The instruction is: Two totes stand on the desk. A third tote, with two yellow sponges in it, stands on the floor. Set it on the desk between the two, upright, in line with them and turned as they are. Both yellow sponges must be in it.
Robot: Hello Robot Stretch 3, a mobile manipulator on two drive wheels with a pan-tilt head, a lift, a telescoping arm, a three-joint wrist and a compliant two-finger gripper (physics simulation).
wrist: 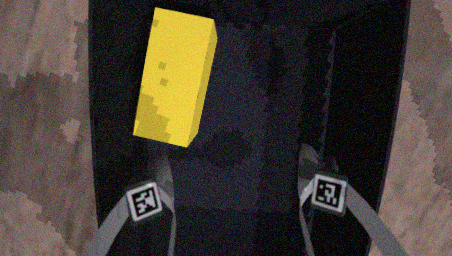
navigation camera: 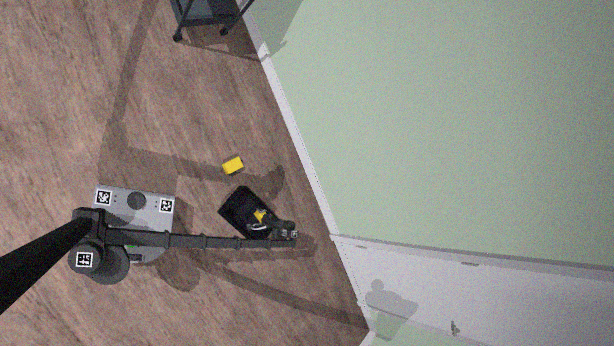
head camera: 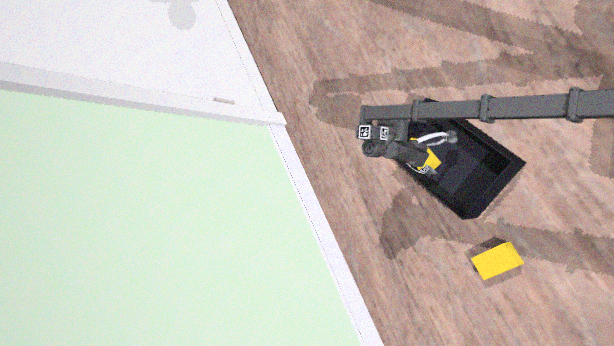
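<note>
A black open tote (head camera: 500, 186) (navigation camera: 231, 201) (wrist: 107, 75) stands upright on the floor, turned at an angle to the arm. One yellow sponge (head camera: 433, 160) (navigation camera: 259, 216) (wrist: 175, 75) lies in it, partly hidden by the wrist in the head view. The other yellow sponge (head camera: 497, 261) (navigation camera: 233, 165) lies on the floor outside, beside the tote. My gripper (head camera: 442, 155) (navigation camera: 255, 220) (wrist: 234, 165) is open, with nothing between its fingers. Its fingers are over the tote's inside, near the sponge; their exact height is unclear. The desk and the two other totes do not show.
My extended arm (head camera: 530, 106) (navigation camera: 220, 242) passes over one corner of the tote. A green wall (head camera: 150, 225) (navigation camera: 440, 140) with a white baseboard stands beyond the tote. A dark wheeled cart (navigation camera: 205, 22) stands against the wall. My base (navigation camera: 150, 192) is on the floor at left.
</note>
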